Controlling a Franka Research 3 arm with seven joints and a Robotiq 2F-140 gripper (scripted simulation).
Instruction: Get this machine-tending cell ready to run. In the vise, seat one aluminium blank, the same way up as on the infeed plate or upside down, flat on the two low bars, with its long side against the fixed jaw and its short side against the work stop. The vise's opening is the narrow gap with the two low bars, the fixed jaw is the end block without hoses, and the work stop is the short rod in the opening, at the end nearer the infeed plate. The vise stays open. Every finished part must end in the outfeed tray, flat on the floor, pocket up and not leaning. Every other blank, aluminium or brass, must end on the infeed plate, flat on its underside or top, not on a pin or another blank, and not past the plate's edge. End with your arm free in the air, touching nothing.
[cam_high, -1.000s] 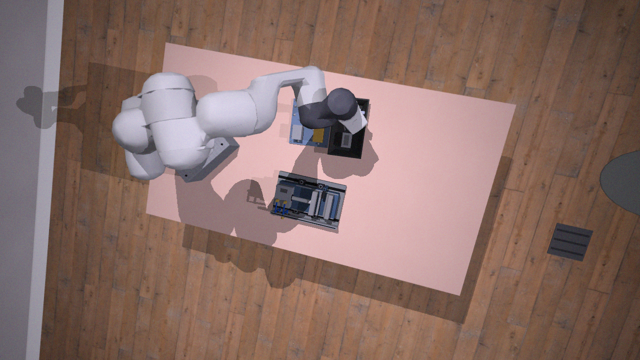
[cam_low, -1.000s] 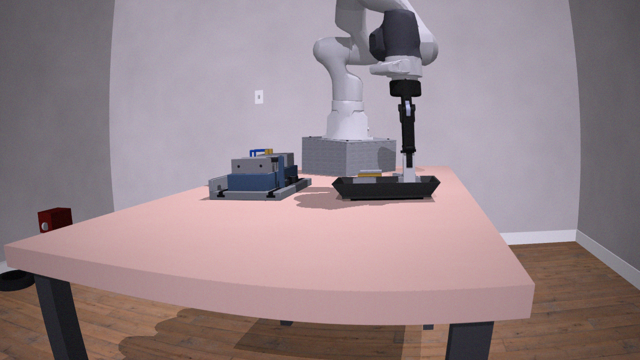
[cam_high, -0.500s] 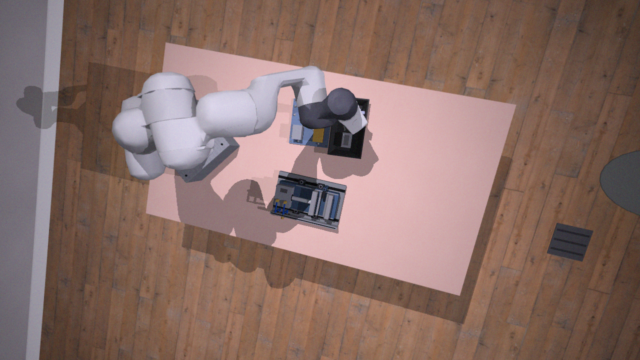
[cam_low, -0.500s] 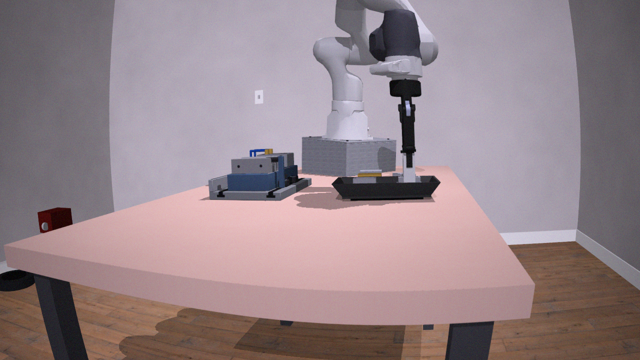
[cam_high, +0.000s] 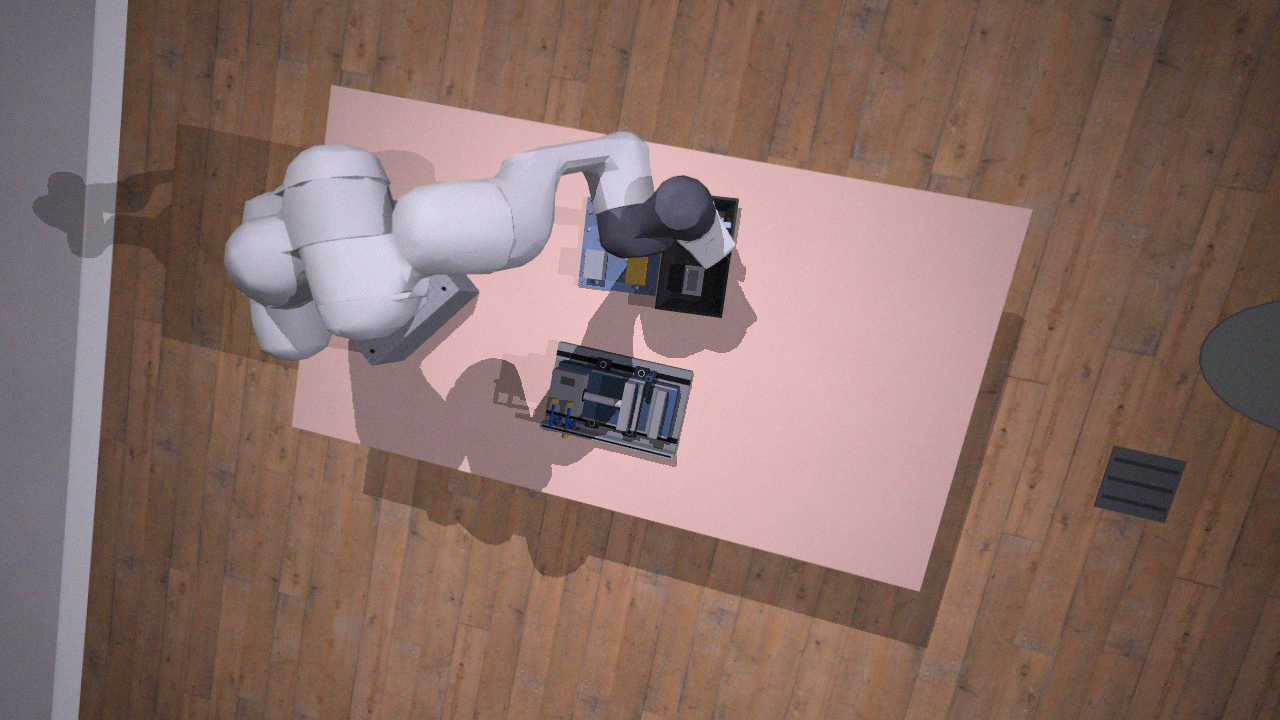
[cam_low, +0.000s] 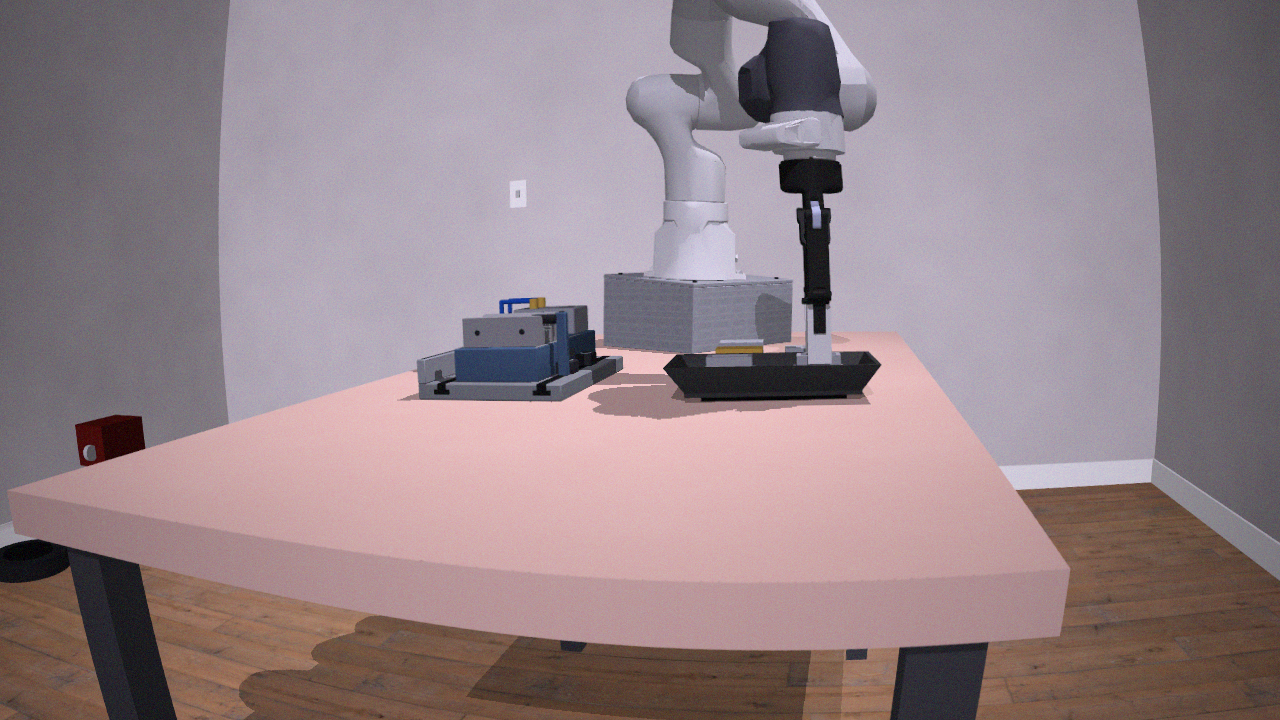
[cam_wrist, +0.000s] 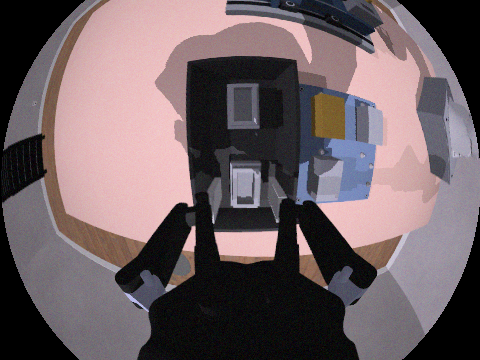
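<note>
The aluminium blank lies 12 cm behind my hand, 4 cm below it and 2 cm to the right of it. Round my hand: cylinder (38 cm to the right, 20 cm behind, 1 cm above); brass blank (11 cm to the right, 11 cm behind, 4 cm below); vise (38 cm to the right, 10 cm behind, 3 cm below).
</note>
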